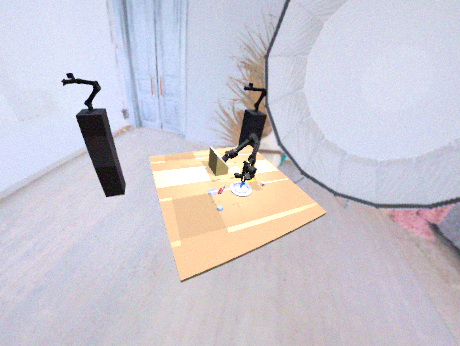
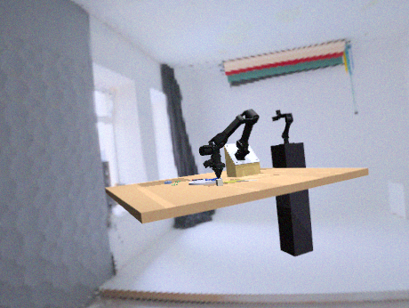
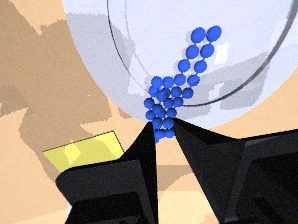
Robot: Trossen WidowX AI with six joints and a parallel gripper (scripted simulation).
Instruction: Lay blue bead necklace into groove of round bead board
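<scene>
Right now my gripper tip is 7 cm short of the round bead board, 6 cm to the left of it and 1 cm above it. The rest, counted from my gripper tip: yellow flat piece 10 cm to the left, 6 cm behind, 1 cm below; grey-white stick 17 cm to the left, 10 cm behind, 1 cm below; white cylinder 18 cm to the left, 7 cm ahead.
</scene>
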